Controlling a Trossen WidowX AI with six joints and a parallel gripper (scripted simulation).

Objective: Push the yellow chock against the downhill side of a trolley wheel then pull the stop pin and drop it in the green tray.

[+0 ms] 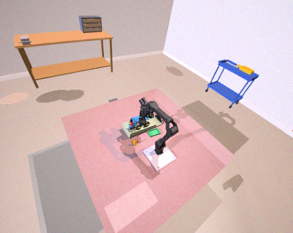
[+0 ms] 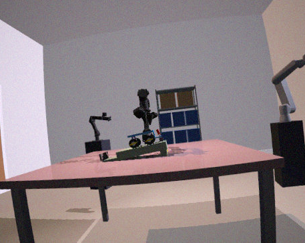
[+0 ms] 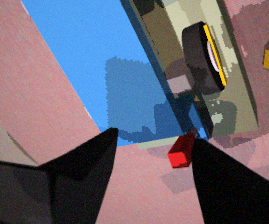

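My gripper tip is now 19 cm above the yellow chock, 10 cm past it and 7 cm to the right of it. The rest, counted from my gripper tip: stop pin (8 cm below, 7 cm to the left, 1 cm ahead); then pale green ramp (16 cm below, 5 cm ahead, 4 cm to the right); then blue-topped trolley (9 cm below, 5 cm ahead, 4 cm to the right).
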